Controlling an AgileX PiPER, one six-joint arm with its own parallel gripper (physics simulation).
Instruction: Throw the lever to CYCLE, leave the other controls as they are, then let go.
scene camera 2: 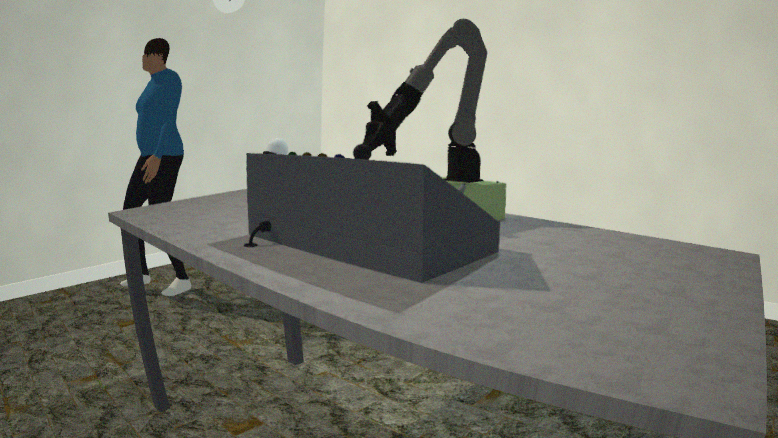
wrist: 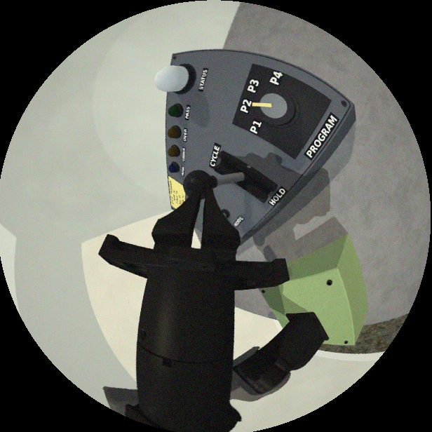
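The lever has a grey rod (wrist: 230,178) and a black ball knob (wrist: 199,181) (scene camera 2: 361,151). The rod rises from a black slot between the CYCLE and HOLD labels, and the ball lies to the left of the slot in the wrist view. I cannot tell whether the lever is at the end of its travel. My gripper (wrist: 203,194) (scene camera 2: 370,146) is shut, its fingertips together against the ball's near side, with the ball beyond them and not between them. The PROGRAM knob (wrist: 273,106) has its yellow mark toward P2. The MODE control (wrist: 225,214) is partly hidden behind my gripper.
The grey console (scene camera 2: 337,212) (wrist: 220,105) stands on the table (scene camera 2: 626,304). A white STATUS dome (wrist: 171,79) (scene camera 2: 277,146) and several small lamps line one side. My arm's base stands on a green block (scene camera 2: 492,198) (wrist: 320,295). A person (scene camera 2: 160,116) stands beyond the table.
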